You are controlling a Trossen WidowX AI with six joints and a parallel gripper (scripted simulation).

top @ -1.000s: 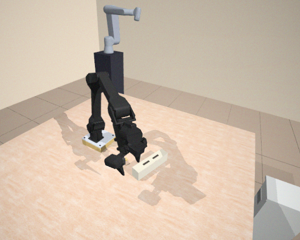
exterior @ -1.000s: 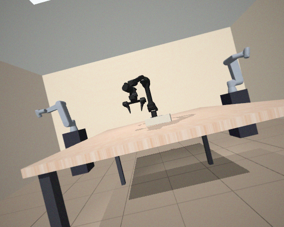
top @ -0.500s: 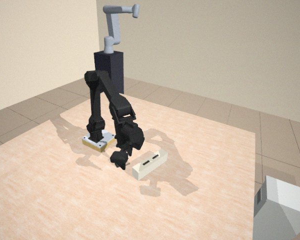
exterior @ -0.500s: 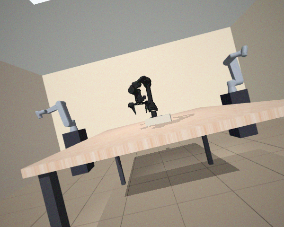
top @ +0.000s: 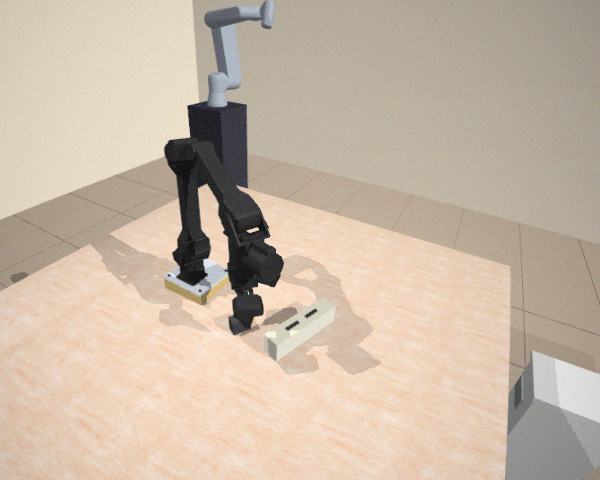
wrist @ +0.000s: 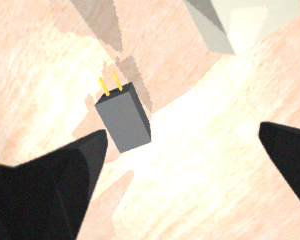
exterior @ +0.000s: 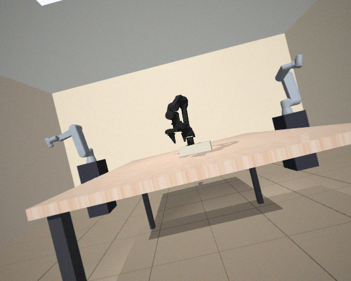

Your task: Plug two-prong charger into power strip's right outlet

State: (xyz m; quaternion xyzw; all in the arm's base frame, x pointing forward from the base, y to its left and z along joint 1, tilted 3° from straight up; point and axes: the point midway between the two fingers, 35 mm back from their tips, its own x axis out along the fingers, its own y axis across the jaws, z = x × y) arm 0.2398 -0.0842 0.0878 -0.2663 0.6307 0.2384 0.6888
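My gripper tip is 6 cm above the two-prong charger, 4 cm to the right of it and 3 cm past it.
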